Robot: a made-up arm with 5 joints. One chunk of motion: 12 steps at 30 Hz.
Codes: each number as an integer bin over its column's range. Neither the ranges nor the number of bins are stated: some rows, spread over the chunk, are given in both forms.
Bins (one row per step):
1: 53 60 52 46 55
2: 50 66 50 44 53
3: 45 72 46 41 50
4: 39 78 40 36 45
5: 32 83 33 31 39
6: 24 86 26 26 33
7: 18 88 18 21 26
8: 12 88 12 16 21
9: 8 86 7 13 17
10: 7 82 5 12 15
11: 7 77 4 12 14
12: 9 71 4 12 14
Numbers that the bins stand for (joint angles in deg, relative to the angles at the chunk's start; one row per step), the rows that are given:
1: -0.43 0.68 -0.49 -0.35 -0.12
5: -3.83 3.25 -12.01 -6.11 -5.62
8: -7.07 3.80 -24.75 -11.88 -11.81
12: -7.55 1.91 -29.60 -13.42 -14.22
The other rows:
2: -0.91 1.35 -1.70 -1.11 -0.81
3: -1.72 2.02 -4.13 -2.27 -1.84
4: -2.70 2.69 -7.77 -4.19 -3.56
6: -5.12 3.58 -16.26 -8.03 -7.68
7: -6.10 3.80 -21.11 -9.96 -10.09
9: -7.71 3.58 -27.78 -13.03 -13.18
10: -7.88 3.13 -29.00 -13.42 -13.87
11: -7.88 2.58 -29.60 -13.42 -14.22

